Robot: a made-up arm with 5 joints.
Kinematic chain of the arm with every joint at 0, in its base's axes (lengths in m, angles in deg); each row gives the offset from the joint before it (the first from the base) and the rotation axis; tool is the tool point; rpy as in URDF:
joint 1: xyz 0.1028 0 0.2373 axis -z
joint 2: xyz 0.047 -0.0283 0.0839 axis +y
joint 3: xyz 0.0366 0 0.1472 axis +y
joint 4: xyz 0.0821 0 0.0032 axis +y
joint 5: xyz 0.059 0.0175 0 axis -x
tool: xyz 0 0 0 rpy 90 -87.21 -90
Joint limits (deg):
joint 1: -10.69..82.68
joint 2: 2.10..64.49
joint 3: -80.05..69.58
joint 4: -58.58..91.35
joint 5: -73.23..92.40
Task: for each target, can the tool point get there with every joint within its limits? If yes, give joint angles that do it. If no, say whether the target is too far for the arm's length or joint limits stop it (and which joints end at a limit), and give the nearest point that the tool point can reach.
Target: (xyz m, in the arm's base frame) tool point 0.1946 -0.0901 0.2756
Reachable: yes | joints 39.65 46.64 49.76 43.31 78.42
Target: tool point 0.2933 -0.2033 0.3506
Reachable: yes | joints 44.63 35.64 11.88 -37.29 -51.88
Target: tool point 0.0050 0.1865 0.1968
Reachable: no: joint limits stop it (at a limit: joint 1, joint 2, joint 3) | nearest point 0.1905 0.0056 0.2656 | short by 0.268 m
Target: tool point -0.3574 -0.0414 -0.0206
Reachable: no: too far | nearest point 0.1081 -0.1258 0.2291 | short by 0.535 m
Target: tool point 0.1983 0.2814 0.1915
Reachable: no: joint limits stop it (at a limit: joint 1, joint 2) | nearest point 0.2560 0.0179 0.2167 | short by 0.271 m
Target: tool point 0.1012 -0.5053 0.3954
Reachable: no: too far | nearest point 0.1348 -0.3340 0.3716 | short by 0.176 m
